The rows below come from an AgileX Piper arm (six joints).
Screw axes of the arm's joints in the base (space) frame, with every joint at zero. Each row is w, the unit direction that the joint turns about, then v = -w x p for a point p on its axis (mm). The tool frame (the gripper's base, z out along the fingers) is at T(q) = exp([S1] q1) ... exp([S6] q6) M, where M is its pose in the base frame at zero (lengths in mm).
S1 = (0, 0, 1, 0, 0, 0)
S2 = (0, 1, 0, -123, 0, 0)
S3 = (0, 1, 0, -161.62, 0, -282.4)
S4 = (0.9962, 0, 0.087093, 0, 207.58, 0)
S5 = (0, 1, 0, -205.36, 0, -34.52)
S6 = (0.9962, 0, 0.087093, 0, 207.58, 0)
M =
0.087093 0 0.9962 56.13
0 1 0 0
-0.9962 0 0.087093 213.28
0 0 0 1
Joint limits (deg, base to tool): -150..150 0..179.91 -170..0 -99.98..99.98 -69.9..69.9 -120..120
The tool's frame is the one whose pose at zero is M.
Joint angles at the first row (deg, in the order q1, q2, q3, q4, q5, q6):
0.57, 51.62, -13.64, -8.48, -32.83, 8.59
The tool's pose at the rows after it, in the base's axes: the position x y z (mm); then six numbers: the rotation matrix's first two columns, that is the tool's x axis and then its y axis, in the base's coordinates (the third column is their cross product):
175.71 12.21 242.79 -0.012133 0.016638 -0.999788 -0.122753 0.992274 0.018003
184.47 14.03 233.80 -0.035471 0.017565 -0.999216 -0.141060 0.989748 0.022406
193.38 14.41 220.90 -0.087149 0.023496 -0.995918 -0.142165 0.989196 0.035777
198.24 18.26 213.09 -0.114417 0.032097 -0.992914 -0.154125 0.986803 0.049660
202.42 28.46 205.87 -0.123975 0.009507 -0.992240 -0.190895 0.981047 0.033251
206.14 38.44 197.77 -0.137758 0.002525 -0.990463 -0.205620 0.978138 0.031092
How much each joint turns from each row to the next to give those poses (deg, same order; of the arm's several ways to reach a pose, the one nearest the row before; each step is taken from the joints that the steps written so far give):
0.12, 4.01, 0.23, -2.12, -4.30, 0.87
0.00, 4.42, 0.00, -0.98, -3.21, 0.45
0.00, 4.81, 0.00, 0.18, -1.89, 0.00
1.32, 2.98, 0.00, 1.03, -1.43, -0.29
3.44, 3.15, 0.00, 2.35, -2.29, -2.80
3.94, 3.32, 0.00, 4.41, -2.29, -2.98

